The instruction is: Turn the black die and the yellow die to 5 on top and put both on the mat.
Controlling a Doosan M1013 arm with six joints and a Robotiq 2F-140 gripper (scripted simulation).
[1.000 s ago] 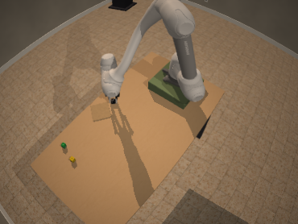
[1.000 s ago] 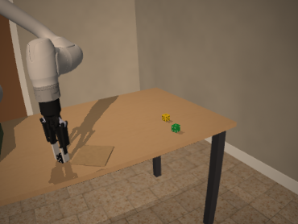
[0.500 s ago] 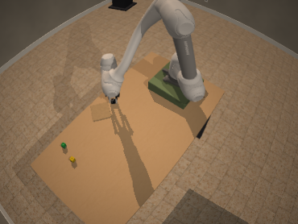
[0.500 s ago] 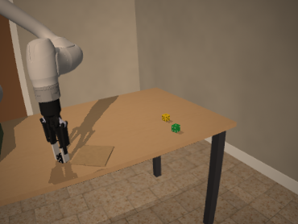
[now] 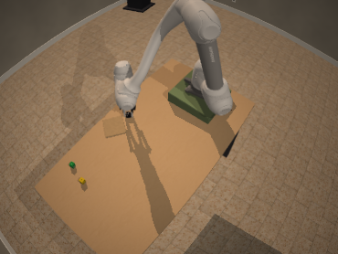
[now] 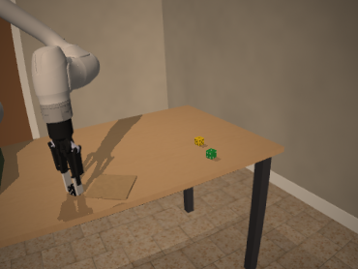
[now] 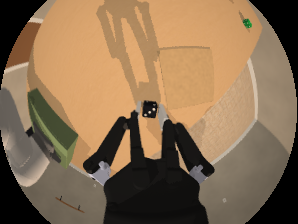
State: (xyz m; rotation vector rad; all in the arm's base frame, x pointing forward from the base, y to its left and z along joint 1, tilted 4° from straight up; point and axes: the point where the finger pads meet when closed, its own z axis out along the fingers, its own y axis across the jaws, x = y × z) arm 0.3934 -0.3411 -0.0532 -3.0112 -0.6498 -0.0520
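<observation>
Now: hand 20 mm above the black die. Round my hand: mat 120 mm ahead, 40 mm to the right, 40 mm below; green die 500 mm ahead, 120 mm to the right, 20 mm below; yellow die 550 mm ahead, 20 mm below.
</observation>
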